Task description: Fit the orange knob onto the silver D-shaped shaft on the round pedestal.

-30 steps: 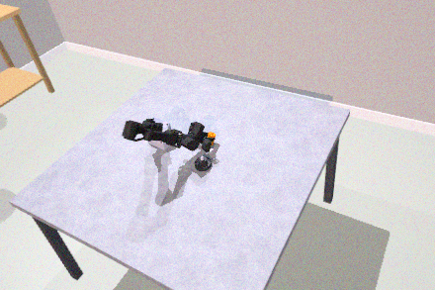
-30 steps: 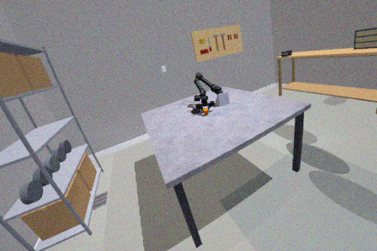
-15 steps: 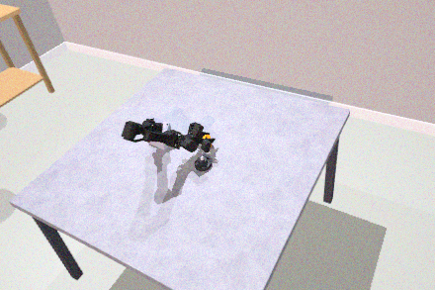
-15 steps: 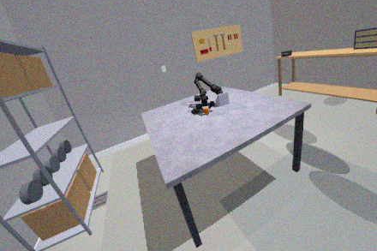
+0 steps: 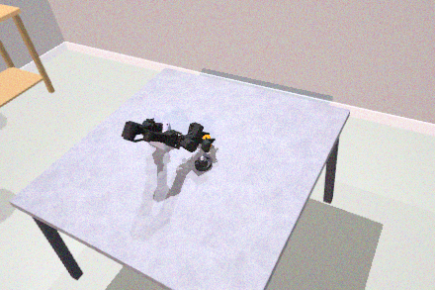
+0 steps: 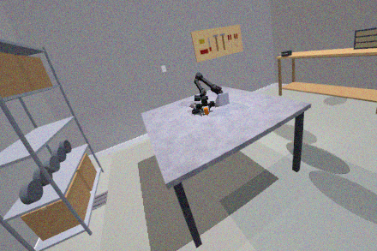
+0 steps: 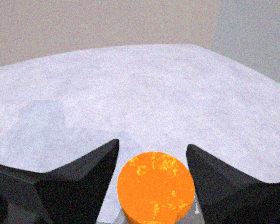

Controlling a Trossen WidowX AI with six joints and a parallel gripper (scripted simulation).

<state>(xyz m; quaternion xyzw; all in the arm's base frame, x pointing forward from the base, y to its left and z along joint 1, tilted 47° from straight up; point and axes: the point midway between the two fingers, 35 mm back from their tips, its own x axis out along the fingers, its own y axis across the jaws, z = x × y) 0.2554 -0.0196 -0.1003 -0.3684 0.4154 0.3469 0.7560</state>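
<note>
The orange knob lies 2 cm behind my gripper tip and 3 cm to the right of it. Round my gripper tip: dark round pedestal: 2 cm ahead, 17 cm to the right, 2 cm below.
</note>
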